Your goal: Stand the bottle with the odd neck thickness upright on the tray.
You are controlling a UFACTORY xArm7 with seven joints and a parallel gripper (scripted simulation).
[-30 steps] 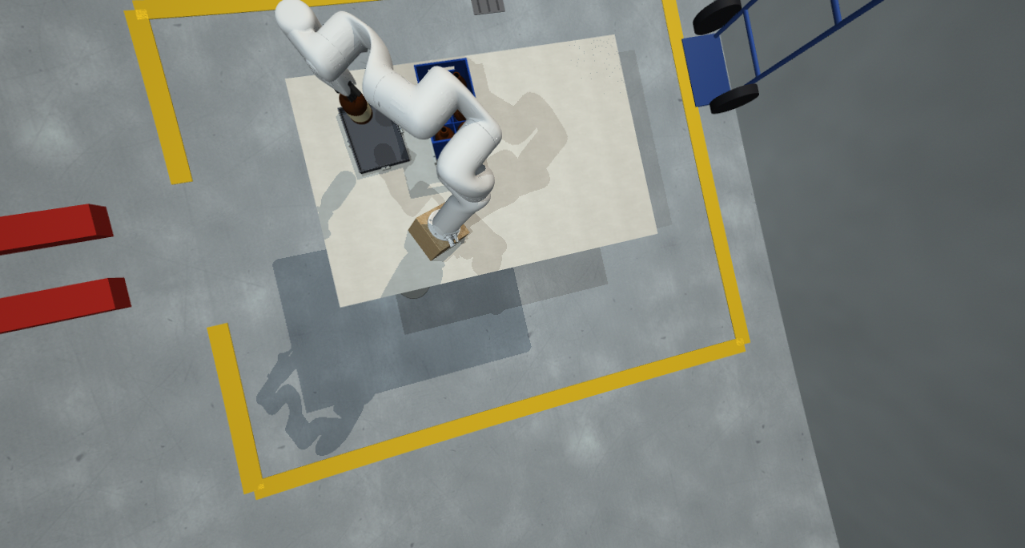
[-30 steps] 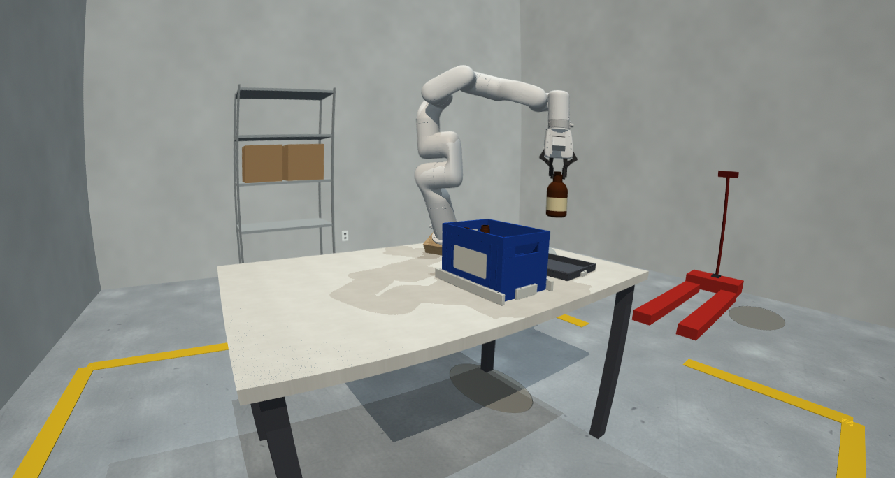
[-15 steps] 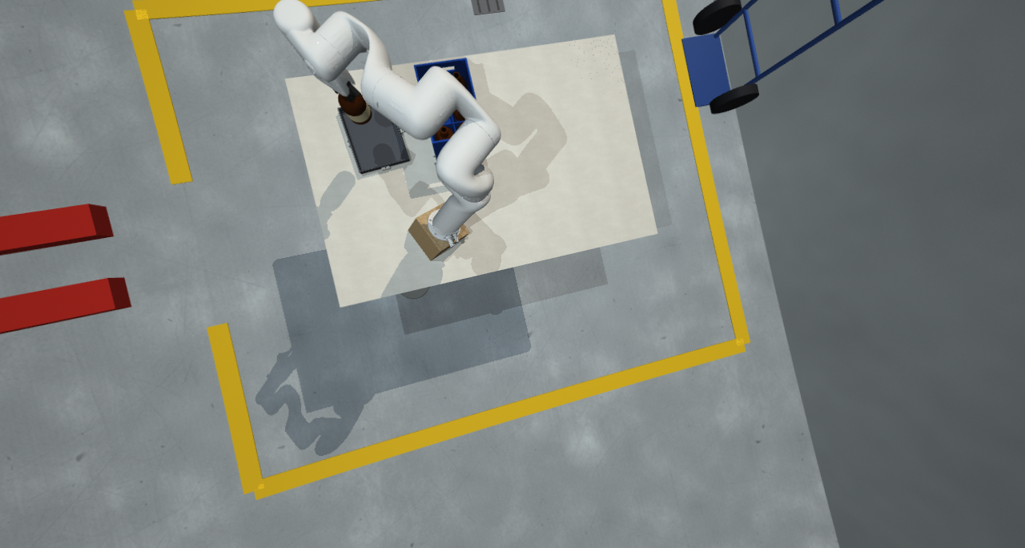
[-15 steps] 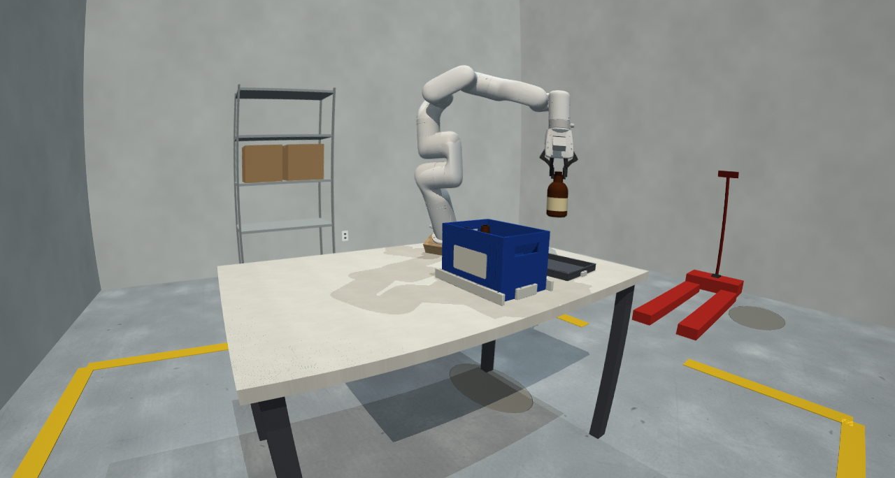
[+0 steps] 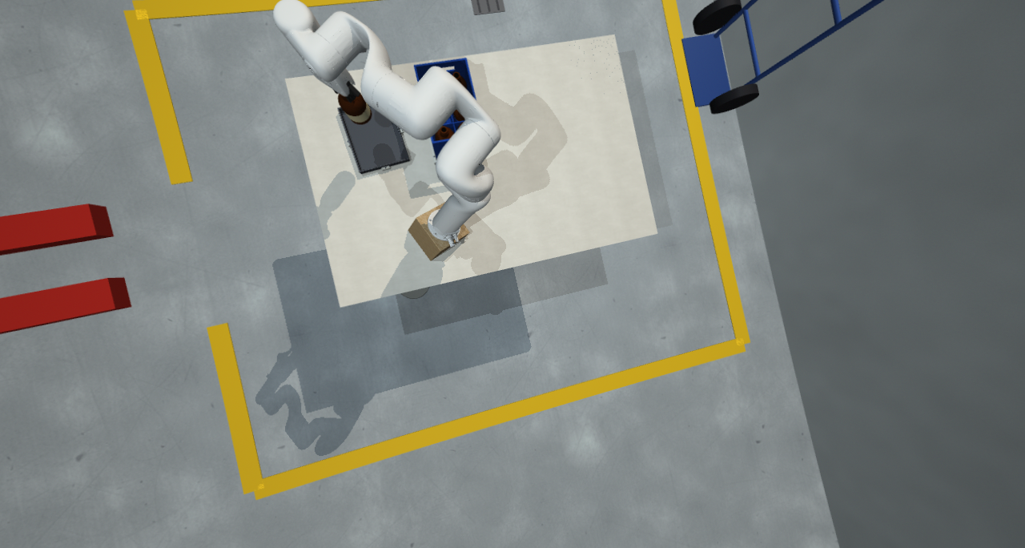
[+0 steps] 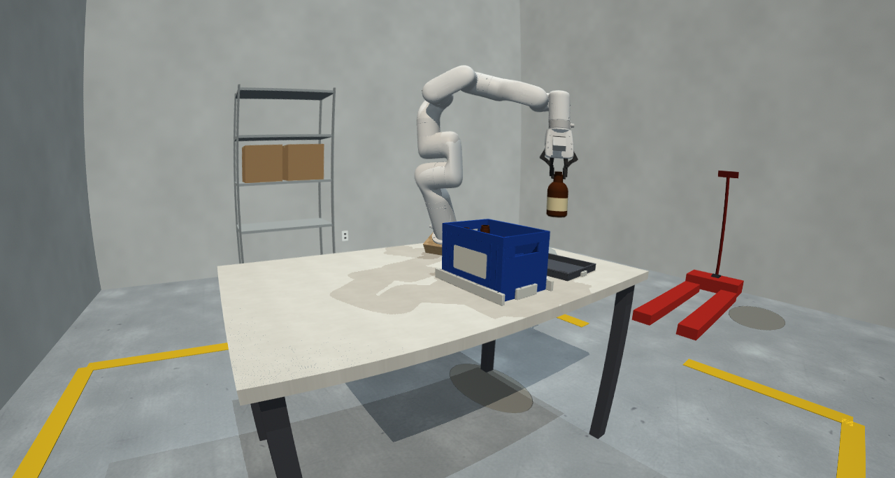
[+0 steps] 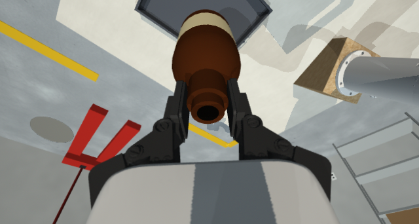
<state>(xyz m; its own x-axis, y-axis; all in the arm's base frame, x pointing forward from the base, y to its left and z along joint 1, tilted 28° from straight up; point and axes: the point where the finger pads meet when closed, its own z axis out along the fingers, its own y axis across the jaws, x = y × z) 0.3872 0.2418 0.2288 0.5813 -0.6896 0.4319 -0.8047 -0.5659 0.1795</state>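
My gripper is now 320 mm above the dark grey tray. The rest, counted from my hand: blue crate: 40 mm behind, 300 mm to the right, 250 mm below.
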